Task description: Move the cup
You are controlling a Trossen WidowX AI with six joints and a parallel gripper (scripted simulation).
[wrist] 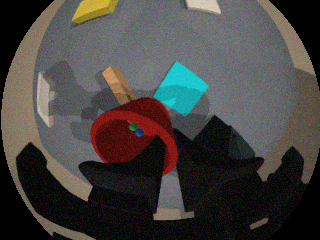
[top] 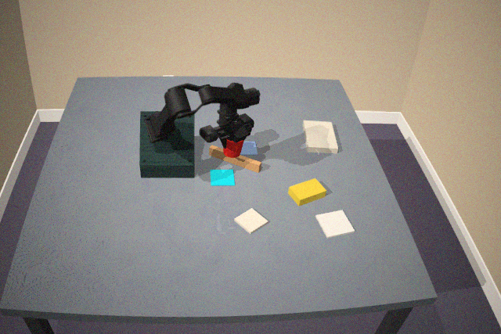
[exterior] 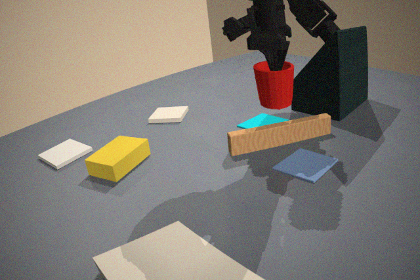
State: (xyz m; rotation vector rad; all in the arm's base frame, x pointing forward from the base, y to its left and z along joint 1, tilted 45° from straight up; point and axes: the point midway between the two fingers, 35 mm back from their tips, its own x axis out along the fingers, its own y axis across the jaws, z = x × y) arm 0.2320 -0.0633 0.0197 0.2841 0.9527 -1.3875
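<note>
Right now the wooden bar is 40 mm ahead of my gripper tip, 40 mm to the left of it and 90 mm below it. Round my gripper tip: red cup: 30 mm ahead, 10 mm to the left; light blue pad: 100 mm ahead, 110 mm to the left, 110 mm below; yellow block: 260 mm ahead, 170 mm to the right, 90 mm below.
</note>
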